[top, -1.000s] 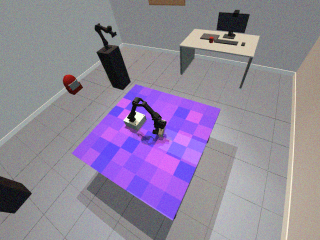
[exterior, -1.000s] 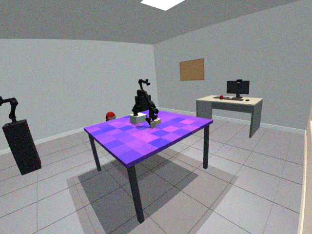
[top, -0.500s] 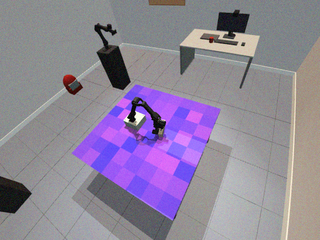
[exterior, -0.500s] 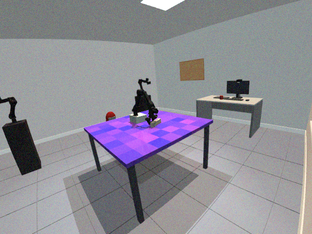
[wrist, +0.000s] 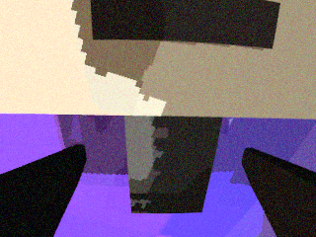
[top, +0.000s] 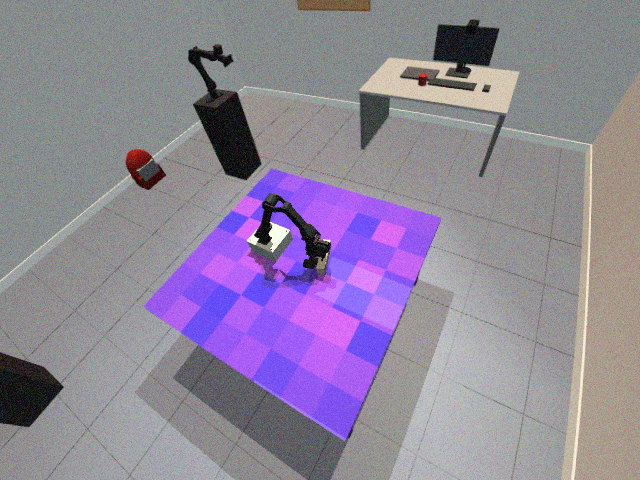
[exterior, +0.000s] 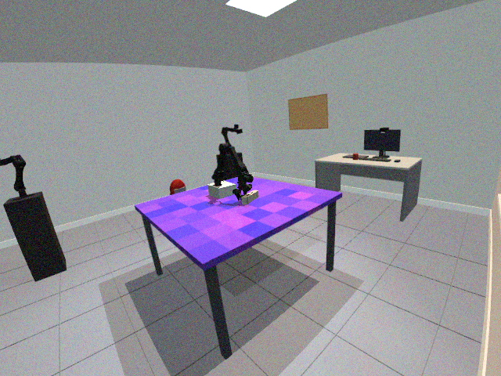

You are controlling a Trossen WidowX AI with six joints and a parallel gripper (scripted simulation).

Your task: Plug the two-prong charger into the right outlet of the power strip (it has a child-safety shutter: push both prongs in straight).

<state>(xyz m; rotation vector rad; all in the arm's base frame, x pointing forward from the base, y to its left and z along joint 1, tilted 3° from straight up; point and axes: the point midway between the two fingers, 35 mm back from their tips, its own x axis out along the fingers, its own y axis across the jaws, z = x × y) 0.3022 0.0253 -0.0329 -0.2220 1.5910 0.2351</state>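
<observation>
My gripper tip is now 30 mm short of the two-prong charger, 10 mm to the right of it and 10 mm below it.
</observation>
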